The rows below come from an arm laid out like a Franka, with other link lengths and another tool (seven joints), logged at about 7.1 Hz.
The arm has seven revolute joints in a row. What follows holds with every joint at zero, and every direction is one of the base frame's. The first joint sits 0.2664 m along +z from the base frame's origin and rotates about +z. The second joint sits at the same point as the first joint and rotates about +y. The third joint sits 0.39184 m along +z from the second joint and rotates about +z. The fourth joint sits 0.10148 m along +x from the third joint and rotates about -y. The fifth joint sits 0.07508 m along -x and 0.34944 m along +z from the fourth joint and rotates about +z. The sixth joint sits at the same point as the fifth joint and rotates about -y. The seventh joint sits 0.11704 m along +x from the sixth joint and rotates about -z. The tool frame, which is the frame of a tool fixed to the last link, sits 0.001 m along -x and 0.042 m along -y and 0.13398 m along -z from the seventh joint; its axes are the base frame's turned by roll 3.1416, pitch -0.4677 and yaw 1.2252 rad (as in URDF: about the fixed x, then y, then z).
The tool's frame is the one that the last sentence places.
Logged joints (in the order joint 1, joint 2, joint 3, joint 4, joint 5, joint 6, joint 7), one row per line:
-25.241 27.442 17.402 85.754 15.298 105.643 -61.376
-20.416 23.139 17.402 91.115 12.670 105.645 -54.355
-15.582 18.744 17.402 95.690 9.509 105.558 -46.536
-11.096 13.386 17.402 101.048 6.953 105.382 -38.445
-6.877 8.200 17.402 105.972 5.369 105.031 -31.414
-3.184 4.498 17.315 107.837 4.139 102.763 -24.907
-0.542 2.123 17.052 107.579 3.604 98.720 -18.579
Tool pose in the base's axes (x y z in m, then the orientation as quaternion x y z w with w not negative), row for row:
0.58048 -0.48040 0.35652 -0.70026 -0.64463 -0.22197 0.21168
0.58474 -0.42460 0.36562 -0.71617 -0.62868 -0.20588 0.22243
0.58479 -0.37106 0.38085 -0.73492 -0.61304 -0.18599 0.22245
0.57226 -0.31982 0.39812 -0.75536 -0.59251 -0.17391 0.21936
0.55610 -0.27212 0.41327 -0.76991 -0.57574 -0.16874 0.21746
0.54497 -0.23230 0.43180 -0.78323 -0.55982 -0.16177 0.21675
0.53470 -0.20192 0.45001 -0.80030 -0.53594 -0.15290 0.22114
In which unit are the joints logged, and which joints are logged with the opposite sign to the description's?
The joints are logged in degrees. Opposite sign: joint 3, joint 4.
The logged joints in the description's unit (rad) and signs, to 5 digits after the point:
-0.44054 0.47895 -0.30372 -1.49669 0.26700 1.84382 -1.07121
-0.35633 0.40385 -0.30372 -1.59026 0.22113 1.84385 -0.94867
-0.27196 0.32714 -0.30372 -1.67011 0.16596 1.84233 -0.81221
-0.19366 0.23363 -0.30372 -1.76362 0.12135 1.83926 -0.67099
-0.12003 0.14312 -0.30372 -1.84956 0.09371 1.83314 -0.54828
-0.05557 0.07850 -0.30220 -1.88211 0.07224 1.79355 -0.43471
-0.00946 0.03705 -0.29761 -1.87761 0.06290 1.72299 -0.32426

